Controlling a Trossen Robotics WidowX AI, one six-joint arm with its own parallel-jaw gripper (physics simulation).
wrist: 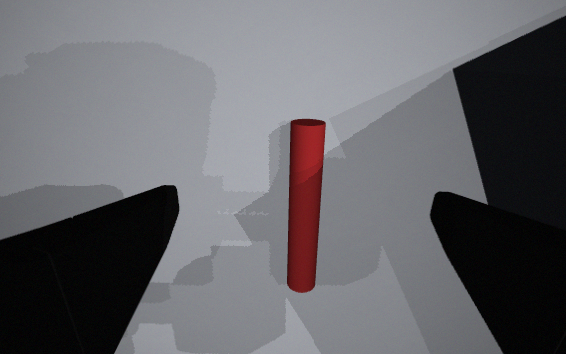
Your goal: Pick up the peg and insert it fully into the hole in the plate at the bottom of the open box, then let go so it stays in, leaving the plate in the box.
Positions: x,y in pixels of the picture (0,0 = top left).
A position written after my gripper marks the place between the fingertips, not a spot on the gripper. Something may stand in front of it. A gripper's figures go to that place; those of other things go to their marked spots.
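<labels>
Red peg [307,136], 12 cm from the lens. Box [505,93], 12 cm from the lens. My gripper [305,201], 10 cm from the lens.
</labels>
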